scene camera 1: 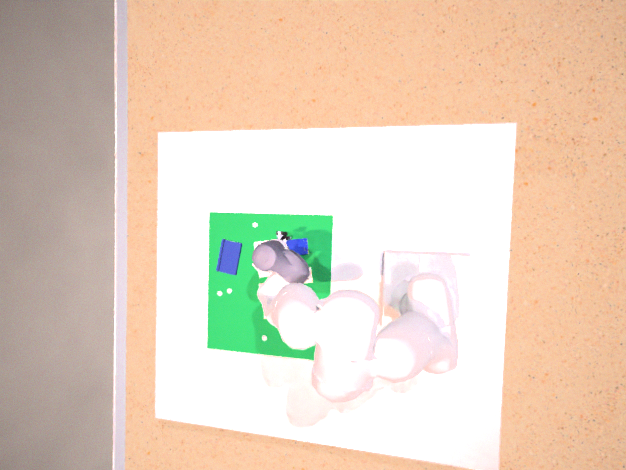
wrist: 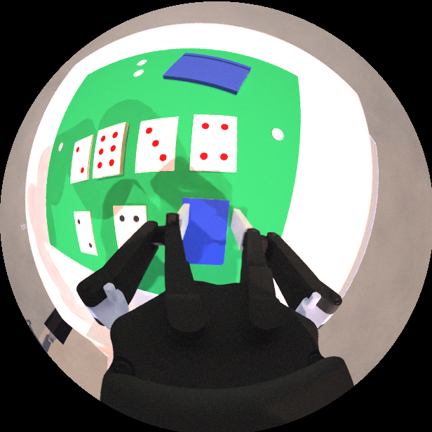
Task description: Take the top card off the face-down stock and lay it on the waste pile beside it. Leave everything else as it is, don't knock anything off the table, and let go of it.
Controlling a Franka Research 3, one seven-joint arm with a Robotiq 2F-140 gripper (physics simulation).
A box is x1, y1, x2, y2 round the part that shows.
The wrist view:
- my gripper: [76, 203, 352, 431]
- black-dotted card: [74, 211, 97, 254]
